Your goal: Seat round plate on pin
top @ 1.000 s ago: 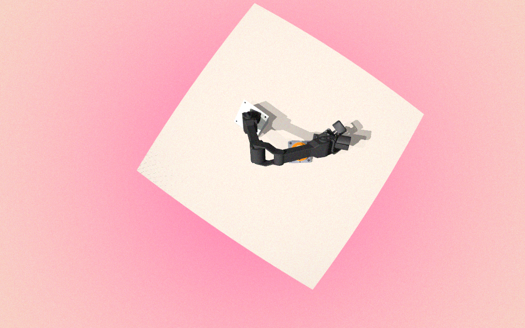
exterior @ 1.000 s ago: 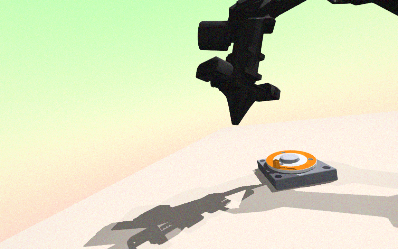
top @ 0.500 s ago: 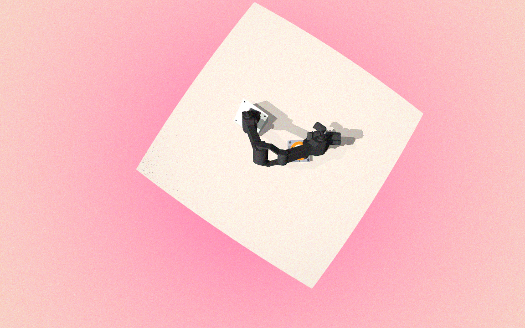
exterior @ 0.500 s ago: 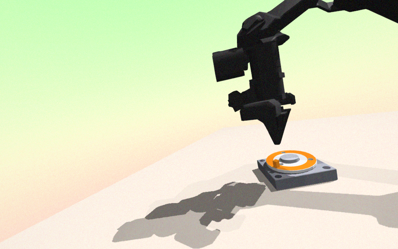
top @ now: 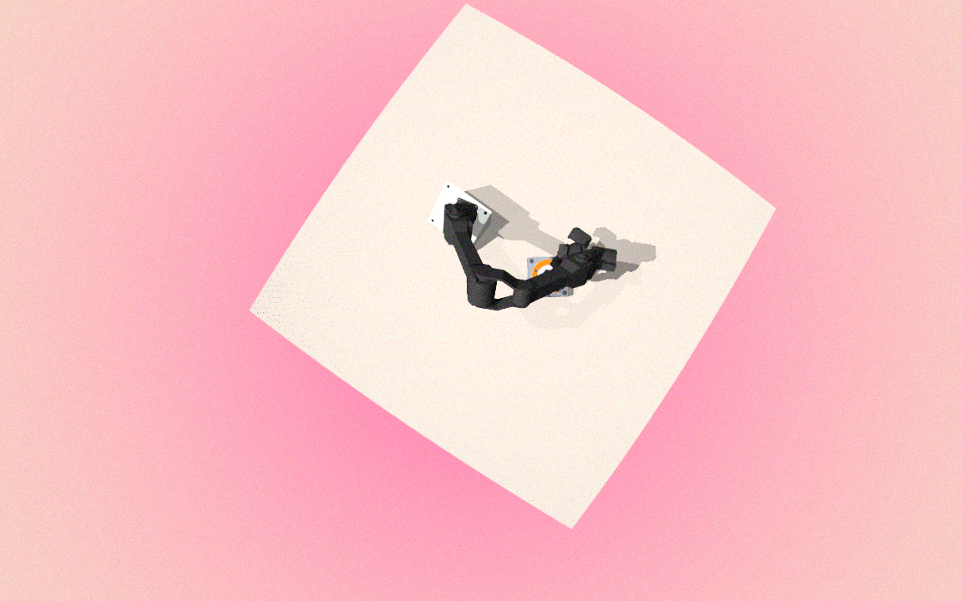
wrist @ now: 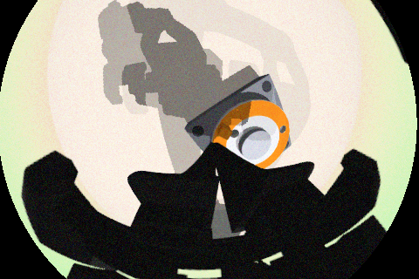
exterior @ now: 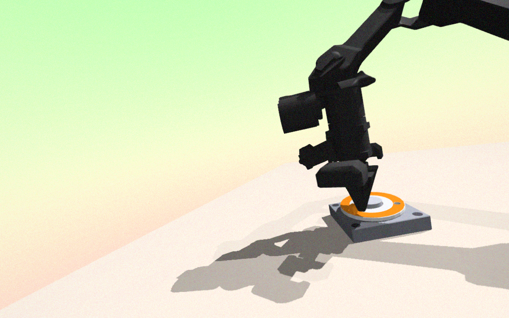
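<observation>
My gripper tip is 30 mm to the left of the round plate and 10 mm above it. Also, from my gripper tip: square grey base 10 mm behind, 50 mm to the right, 20 mm below.
</observation>
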